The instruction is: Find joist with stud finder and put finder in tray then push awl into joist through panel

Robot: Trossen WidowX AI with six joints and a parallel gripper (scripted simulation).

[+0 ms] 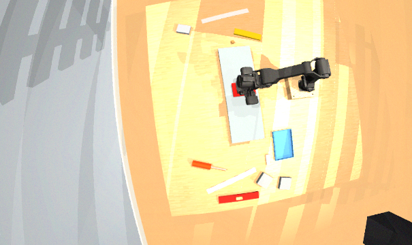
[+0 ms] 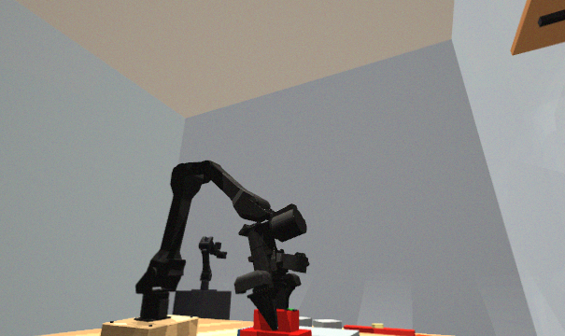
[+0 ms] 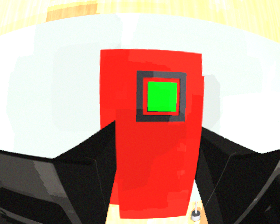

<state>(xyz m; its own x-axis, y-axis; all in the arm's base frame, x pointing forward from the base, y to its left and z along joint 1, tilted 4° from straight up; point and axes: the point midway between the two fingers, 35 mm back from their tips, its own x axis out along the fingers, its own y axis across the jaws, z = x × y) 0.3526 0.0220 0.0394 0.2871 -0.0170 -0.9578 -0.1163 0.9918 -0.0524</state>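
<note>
My gripper tip is now 310 mm to the right of the blue tray, 240 mm past it and 50 mm above it. Also, from my gripper tip: thin awl: 150 mm behind, 100 mm to the right, 60 mm below; red stud finder: 20 mm above, 10 mm ahead; yellow bar: 340 mm to the right, 60 mm below, 60 mm behind.
</note>
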